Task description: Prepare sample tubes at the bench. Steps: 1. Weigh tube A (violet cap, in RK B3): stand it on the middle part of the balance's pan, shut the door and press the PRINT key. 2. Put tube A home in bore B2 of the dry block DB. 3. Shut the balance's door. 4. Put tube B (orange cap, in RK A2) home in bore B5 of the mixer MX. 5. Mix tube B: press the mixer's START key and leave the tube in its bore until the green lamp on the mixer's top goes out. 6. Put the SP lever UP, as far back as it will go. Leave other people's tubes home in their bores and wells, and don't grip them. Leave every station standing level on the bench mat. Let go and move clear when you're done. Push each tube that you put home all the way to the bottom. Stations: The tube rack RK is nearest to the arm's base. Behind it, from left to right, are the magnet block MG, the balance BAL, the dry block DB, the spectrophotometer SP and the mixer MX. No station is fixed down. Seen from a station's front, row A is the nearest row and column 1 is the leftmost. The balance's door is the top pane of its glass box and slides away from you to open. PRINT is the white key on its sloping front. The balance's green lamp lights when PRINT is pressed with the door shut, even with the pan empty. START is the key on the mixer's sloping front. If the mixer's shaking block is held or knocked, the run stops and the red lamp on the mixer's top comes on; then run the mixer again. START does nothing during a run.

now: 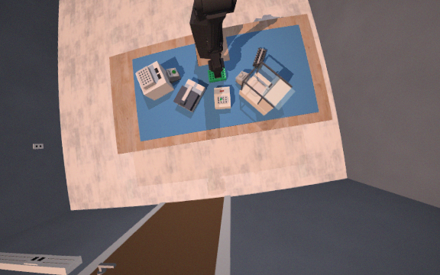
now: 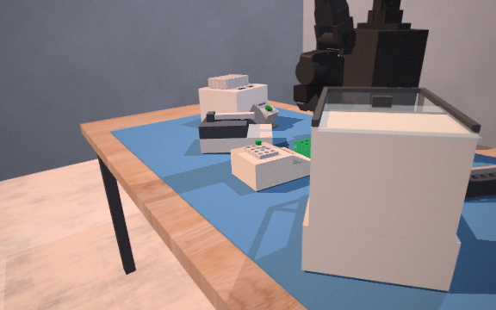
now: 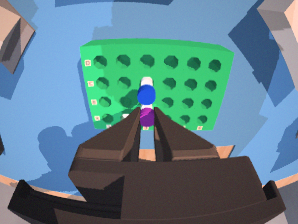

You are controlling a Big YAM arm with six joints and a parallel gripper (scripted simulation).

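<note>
My hand is 2 cm short of the blue-capped tube and 2 cm above it. Round my hand: dry block 19 cm ahead, 3 cm to the right, 2 cm below; then rack 1 cm ahead, 1 cm to the right, 3 cm below; then orange-capped tube 1 cm behind, 2 cm to the left, 2 cm below.
</note>
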